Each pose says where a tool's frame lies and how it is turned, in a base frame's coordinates. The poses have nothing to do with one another.
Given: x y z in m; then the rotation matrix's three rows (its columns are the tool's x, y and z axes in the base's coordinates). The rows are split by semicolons.
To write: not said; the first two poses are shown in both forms.
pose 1, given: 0.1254, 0.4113, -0.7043; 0.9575, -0.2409, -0.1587; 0.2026, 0.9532, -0.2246; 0.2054, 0.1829, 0.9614
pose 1, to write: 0.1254, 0.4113, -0.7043, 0.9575, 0.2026, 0.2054, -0.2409, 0.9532, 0.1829
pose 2, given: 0.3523, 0.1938, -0.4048; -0.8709, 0.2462, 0.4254; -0.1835, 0.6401, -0.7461; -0.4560, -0.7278, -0.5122
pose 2, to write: 0.3523, 0.1938, -0.4048, -0.8709, -0.1835, -0.4560, 0.2462, 0.6401, -0.7278
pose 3, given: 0.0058, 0.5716, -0.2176; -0.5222, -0.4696, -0.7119; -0.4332, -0.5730, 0.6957; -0.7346, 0.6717, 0.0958
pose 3, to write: 0.0058, 0.5716, -0.2176, -0.5222, -0.4332, -0.7346, -0.4696, -0.5730, 0.6717
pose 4, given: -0.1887, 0.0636, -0.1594; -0.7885, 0.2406, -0.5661; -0.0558, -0.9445, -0.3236; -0.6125, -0.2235, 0.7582
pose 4, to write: -0.1887, 0.0636, -0.1594, -0.7885, -0.0558, -0.6125, 0.2406, -0.9445, -0.2235
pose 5, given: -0.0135, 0.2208, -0.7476; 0.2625, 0.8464, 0.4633; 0.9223, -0.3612, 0.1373; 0.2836, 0.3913, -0.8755
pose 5, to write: -0.0135, 0.2208, -0.7476, 0.2625, 0.9223, 0.2836, 0.8464, -0.3612, 0.3913
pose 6, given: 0.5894, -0.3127, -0.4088; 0.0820, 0.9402, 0.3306; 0.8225, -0.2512, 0.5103; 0.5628, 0.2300, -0.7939
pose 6, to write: 0.5894, -0.3127, -0.4088, 0.0820, 0.8225, 0.5628, 0.9402, -0.2512, 0.2300
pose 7, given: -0.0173, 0.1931, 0.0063; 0.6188, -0.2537, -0.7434; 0.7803, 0.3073, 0.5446; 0.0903, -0.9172, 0.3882
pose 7, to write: -0.0173, 0.1931, 0.0063, 0.6188, 0.7803, 0.0903, -0.2537, 0.3073, -0.9172
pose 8, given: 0.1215, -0.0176, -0.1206; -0.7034, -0.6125, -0.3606; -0.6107, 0.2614, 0.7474; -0.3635, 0.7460, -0.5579
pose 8, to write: 0.1215, -0.0176, -0.1206, -0.7034, -0.6107, -0.3635, -0.6125, 0.2614, 0.7460
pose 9, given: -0.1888, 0.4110, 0.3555; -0.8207, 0.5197, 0.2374; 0.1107, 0.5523, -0.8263; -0.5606, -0.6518, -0.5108
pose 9, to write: -0.1888, 0.4110, 0.3555, -0.8207, 0.1107, -0.5606, 0.5197, 0.5523, -0.6518
